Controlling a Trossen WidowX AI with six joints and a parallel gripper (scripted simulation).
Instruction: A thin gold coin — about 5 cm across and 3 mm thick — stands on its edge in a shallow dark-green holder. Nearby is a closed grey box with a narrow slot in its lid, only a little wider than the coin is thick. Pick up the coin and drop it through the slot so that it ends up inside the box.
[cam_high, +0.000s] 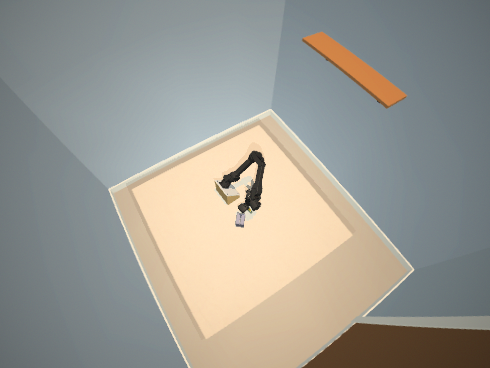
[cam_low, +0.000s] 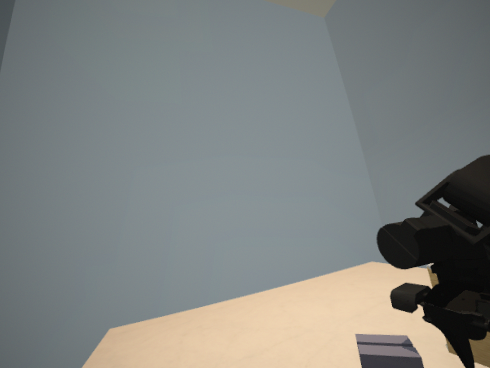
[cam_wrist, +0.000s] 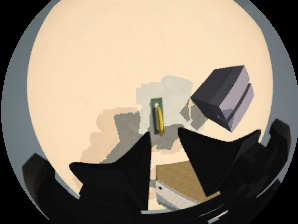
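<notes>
Right now the coin is 4 cm below my gripper tip.
</notes>
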